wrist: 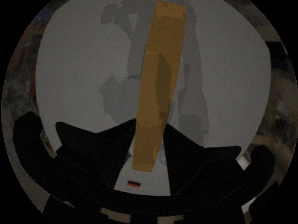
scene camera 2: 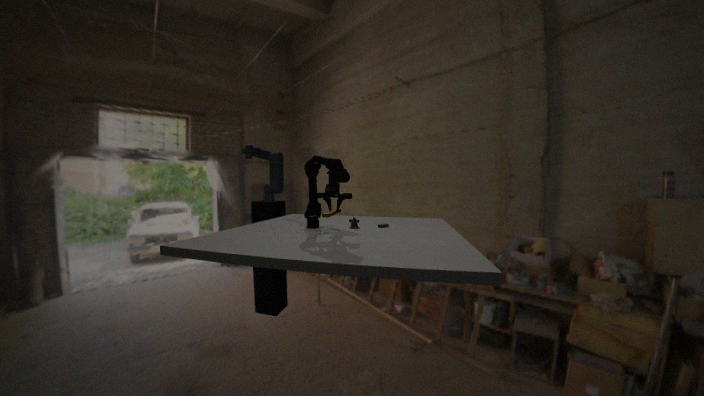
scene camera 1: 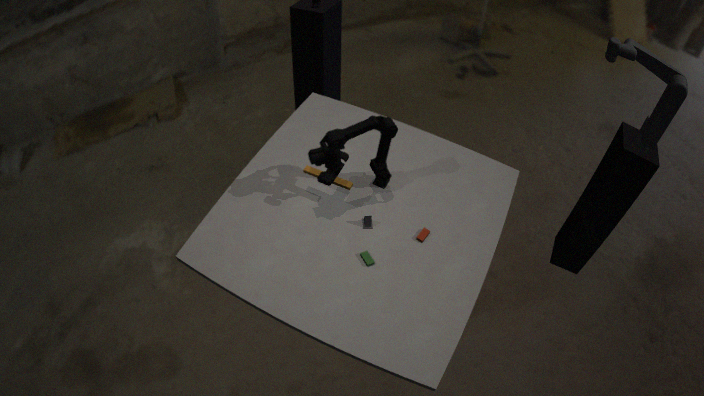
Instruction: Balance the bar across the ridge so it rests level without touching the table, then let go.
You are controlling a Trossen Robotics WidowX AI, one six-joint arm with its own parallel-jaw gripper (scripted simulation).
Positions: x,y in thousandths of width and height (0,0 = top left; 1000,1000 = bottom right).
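Observation:
I carry a bar in my gripper (wrist: 505,556).

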